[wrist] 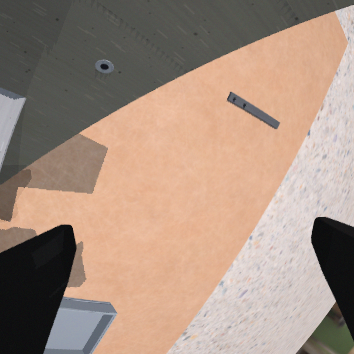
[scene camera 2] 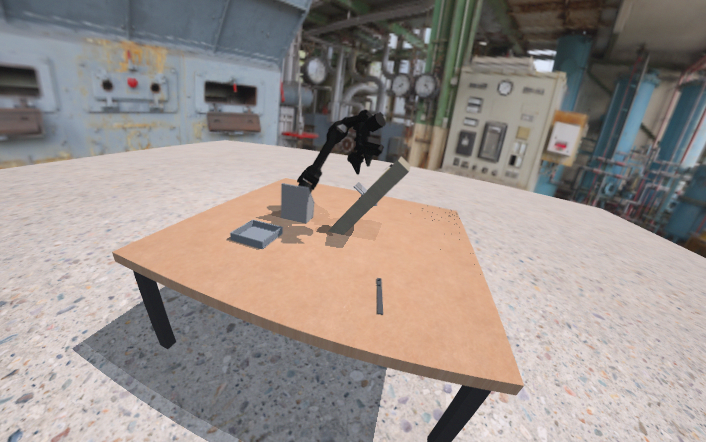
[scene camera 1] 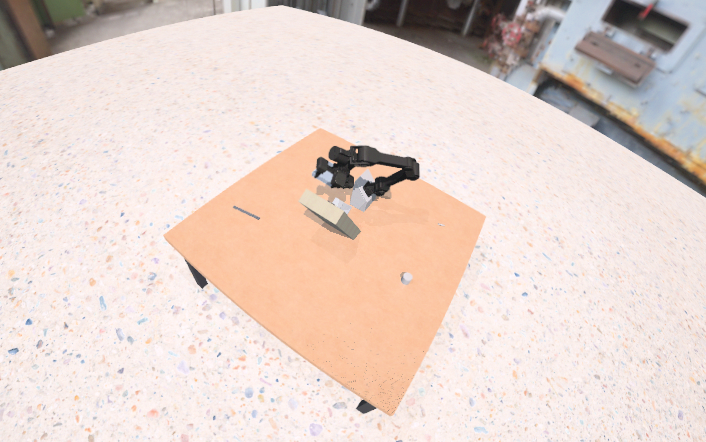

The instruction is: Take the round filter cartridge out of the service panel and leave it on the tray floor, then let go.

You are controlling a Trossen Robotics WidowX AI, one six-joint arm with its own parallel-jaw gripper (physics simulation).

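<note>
The service panel [scene camera 1: 323,206] [scene camera 2: 370,196] [wrist: 150,40] is a thick grey-green slab, tilted above the table. Part of its face with a small screw fills the upper left of the wrist view. The round filter cartridge cannot be made out in the panel in any view. The tray [scene camera 2: 242,241] [wrist: 87,302] is a shallow blue-grey square box on the table; its visible floor is bare. In scene camera 1 the arm partly hides it. My gripper [scene camera 2: 363,167] [wrist: 196,235] is open and empty, in the air beside the panel's upper part, higher than the tray.
A grey wedge-shaped block [scene camera 1: 360,198] [scene camera 2: 295,204] stands by the arm's base. A light grey piece [scene camera 1: 341,204] [scene camera 2: 359,188] [wrist: 7,125] sticks out from the panel's face. A dark strip [scene camera 1: 245,212] [scene camera 2: 379,297] [wrist: 253,110] and a small whitish cylinder [scene camera 1: 406,278] are on the table.
</note>
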